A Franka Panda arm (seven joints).
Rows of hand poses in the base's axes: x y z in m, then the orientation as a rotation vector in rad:
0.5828, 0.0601, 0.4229, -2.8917, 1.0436, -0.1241
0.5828, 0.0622, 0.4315, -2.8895, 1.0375, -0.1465
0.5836, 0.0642, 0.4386, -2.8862, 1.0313, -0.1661
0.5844, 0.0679, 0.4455, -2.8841, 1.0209, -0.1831
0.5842, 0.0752, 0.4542, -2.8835, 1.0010, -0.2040
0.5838, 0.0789, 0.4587, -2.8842, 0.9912, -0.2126
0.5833, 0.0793, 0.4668, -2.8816, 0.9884, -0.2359
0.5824, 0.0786, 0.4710, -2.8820, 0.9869, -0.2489
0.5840, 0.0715, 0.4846, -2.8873, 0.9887, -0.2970
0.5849, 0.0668, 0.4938, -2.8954, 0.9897, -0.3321
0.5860, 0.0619, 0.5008, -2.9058, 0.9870, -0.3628
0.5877, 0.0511, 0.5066, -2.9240, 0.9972, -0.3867
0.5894, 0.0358, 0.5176, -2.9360, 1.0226, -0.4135
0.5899, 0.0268, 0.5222, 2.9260, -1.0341, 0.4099
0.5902, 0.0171, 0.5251, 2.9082, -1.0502, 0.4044
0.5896, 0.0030, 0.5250, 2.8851, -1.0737, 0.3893
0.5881, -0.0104, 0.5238, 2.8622, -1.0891, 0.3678
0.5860, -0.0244, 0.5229, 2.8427, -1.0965, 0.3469
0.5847, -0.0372, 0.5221, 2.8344, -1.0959, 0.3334
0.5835, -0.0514, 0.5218, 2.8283, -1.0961, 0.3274
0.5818, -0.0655, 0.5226, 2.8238, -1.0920, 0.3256
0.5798, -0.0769, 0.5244, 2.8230, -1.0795, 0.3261
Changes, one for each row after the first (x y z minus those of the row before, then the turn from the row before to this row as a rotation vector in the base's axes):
0.0000, 0.0021, 0.0086, -0.0022, -0.0149, 0.0029
0.0008, 0.0020, 0.0071, -0.0006, -0.0136, 0.0028
0.0008, 0.0037, 0.0069, 0.0001, -0.0122, 0.0057
-0.0002, 0.0073, 0.0087, 0.0000, -0.0152, 0.0119
-0.0004, 0.0037, 0.0045, -0.0005, -0.0061, 0.0061
-0.0005, 0.0004, 0.0081, -0.0035, -0.0151, 0.0006
-0.0009, -0.0007, 0.0042, -0.0037, -0.0077, 0.0006
0.0016, -0.0071, 0.0136, -0.0192, -0.0261, -0.0021
0.0009, -0.0047, 0.0092, -0.0181, -0.0173, -0.0009
0.0011, -0.0049, 0.0070, -0.0182, -0.0141, 0.0019
0.0017, -0.0108, 0.0058, -0.0259, -0.0056, -0.0055
0.0017, -0.0153, 0.0110, -0.0249, -0.0076, -0.0158
0.0005, -0.0090, 0.0046, -0.0137, 0.0067, -0.0111
0.0003, -0.0097, 0.0029, -0.0087, 0.0057, -0.0150
-0.0006, -0.0141, -0.0001, -0.0092, 0.0121, -0.0212
-0.0015, -0.0134, -0.0012, -0.0112, 0.0172, -0.0170
-0.0021, -0.0140, -0.0009, -0.0113, 0.0172, -0.0114
-0.0013, -0.0128, -0.0008, -0.0056, 0.0109, -0.0029
-0.0012, -0.0142, -0.0003, -0.0044, 0.0054, -0.0024
-0.0017, -0.0141, 0.0008, -0.0052, 0.0029, 0.0008
-0.0020, -0.0114, 0.0018, -0.0056, 0.0018, 0.0069

